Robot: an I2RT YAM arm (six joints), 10 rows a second.
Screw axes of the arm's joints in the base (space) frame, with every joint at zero. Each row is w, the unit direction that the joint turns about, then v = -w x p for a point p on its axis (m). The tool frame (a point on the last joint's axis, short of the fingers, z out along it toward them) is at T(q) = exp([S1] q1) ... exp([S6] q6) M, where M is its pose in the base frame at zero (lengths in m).
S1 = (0, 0, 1, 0, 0, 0)
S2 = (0, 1, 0, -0.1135, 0, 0.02)
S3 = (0, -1, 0, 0.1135, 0, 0.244)
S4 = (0, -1, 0, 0.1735, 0, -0.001)
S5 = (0, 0, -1, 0, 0.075, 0)
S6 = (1, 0, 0, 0, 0.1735, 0)
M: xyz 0.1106 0 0.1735 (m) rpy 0 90 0 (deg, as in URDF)
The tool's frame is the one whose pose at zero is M.
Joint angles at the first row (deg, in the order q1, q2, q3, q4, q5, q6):
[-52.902, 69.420, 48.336, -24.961, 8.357, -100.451]
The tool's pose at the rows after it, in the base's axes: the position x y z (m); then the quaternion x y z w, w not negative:
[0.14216 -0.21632 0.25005 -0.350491 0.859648 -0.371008 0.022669]
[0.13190 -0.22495 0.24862 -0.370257 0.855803 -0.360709 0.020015]
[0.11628 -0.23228 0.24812 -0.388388 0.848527 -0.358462 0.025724]
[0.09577 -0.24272 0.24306 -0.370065 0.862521 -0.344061 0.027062]
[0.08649 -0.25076 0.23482 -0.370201 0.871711 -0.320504 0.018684]
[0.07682 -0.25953 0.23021 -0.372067 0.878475 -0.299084 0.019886]
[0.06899 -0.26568 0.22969 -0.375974 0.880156 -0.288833 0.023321]
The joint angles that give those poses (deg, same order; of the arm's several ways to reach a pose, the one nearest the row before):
[-55.891, 70.924, 49.563, -25.309, 5.808, -102.562]
[-59.229, 71.719, 50.098, -26.100, 2.828, -107.113]
[-63.621, 71.542, 49.922, -26.279, -1.556, -112.211]
[-69.066, 72.592, 50.007, -27.236, -4.389, -113.903]
[-71.618, 74.877, 50.535, -28.473, -4.833, -116.012]
[-74.341, 77.250, 51.939, -30.311, -6.321, -118.293]
[-76.455, 78.659, 53.260, -31.728, -7.821, -120.405]

